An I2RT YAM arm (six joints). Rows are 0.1 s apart.
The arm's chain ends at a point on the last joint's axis. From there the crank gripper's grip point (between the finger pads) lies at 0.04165 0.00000 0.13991 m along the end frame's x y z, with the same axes.
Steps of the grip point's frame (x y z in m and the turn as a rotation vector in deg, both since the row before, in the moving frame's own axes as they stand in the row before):
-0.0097 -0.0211 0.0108 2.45 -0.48 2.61
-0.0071 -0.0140 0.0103 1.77 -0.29 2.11
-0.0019 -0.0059 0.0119 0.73 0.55 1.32
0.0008 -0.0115 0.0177 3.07 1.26 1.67
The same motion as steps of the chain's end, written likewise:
-0.0086 -0.0170 0.0105 2.45 -0.48 2.61
-0.0064 -0.0112 0.0101 1.77 -0.29 2.11
-0.0033 -0.0051 0.0123 0.73 0.55 1.32
-0.0024 -0.0053 0.0188 3.07 1.26 1.67

